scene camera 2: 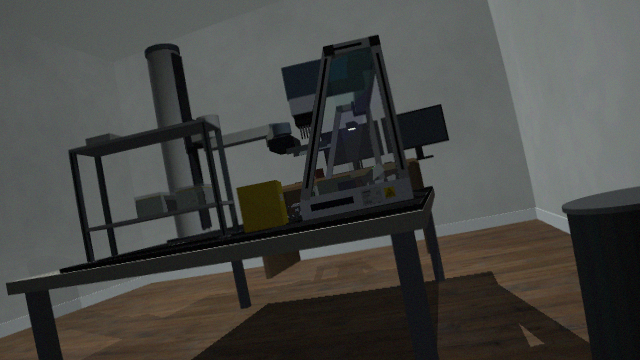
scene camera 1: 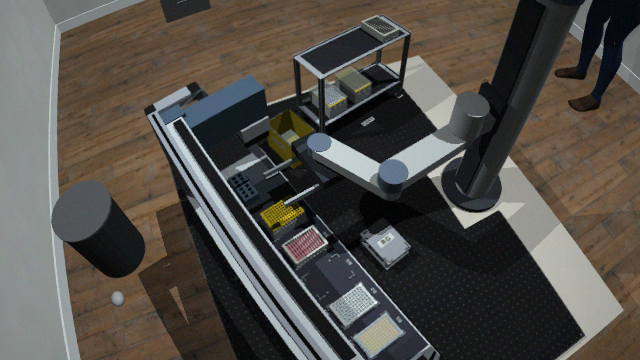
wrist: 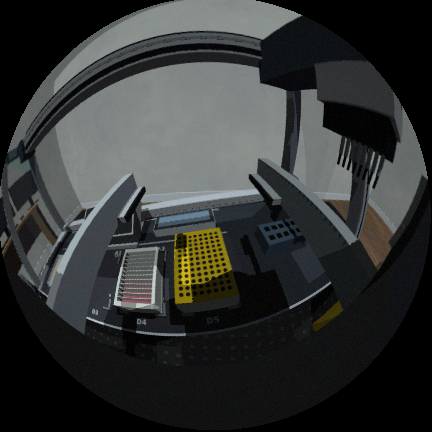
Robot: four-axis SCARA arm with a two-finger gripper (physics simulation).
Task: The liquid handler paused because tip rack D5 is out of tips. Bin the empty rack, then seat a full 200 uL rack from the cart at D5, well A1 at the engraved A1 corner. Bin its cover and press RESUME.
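Frame: origin at the arm's base, x ahead, y left, z up, level; millimetres.
Seen in the pictures: gripper, fingertip midpoint: (scene camera 2: 328, 144) (scene camera 1: 274, 190) (wrist: 194, 171); arm's base, link origin: (scene camera 1: 471, 184).
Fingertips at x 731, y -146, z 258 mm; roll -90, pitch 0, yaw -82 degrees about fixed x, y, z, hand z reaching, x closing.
Observation:
Offsets run from my fingertips to a thing's top centre. "*": to the spot under its first point.
The yellow rack {9 mm back, 9 mm left, 126 mm down} (scene camera 1: 281, 214) (wrist: 205, 265) sits at D5; dark holes show across its top. My gripper (scene camera 1: 276, 189) (wrist: 194, 171) is open and holds nothing; its two fingers are spread above the deck, over and behind the rack in the wrist view. The yellow waste bin {170 mm back, 305 mm right, 110 mm down} (scene camera 1: 280, 145) (scene camera 2: 261, 206) (wrist: 327, 317) stands beside the deck, with something pale inside. The cart (scene camera 1: 321, 100) (scene camera 2: 150, 136) holds two covered boxes on its lower shelf, one nearer the bin (scene camera 1: 329, 100) and one farther {486 mm back, 404 mm right, 84 mm down} (scene camera 1: 353, 84), and a rack {612 mm back, 434 mm right, 136 mm up} (scene camera 1: 380, 28) on top. The RESUME button cannot be made out.
A red-striped rack {33 mm back, 131 mm left, 156 mm down} (scene camera 1: 305, 245) (wrist: 139, 280) sits at D4 beside the yellow rack. A dark blue block {* 71 mm ahead, 160 mm right, 152 mm down} (scene camera 1: 243, 186) (wrist: 278, 233) is on its other side. The pipetting head {5 mm back, 193 mm right, 88 mm up} (wrist: 357, 110) hangs at the right in the wrist view. A grey RG box {285 mm back, 218 mm left, 189 mm down} (scene camera 1: 385, 246) lies before the deck.

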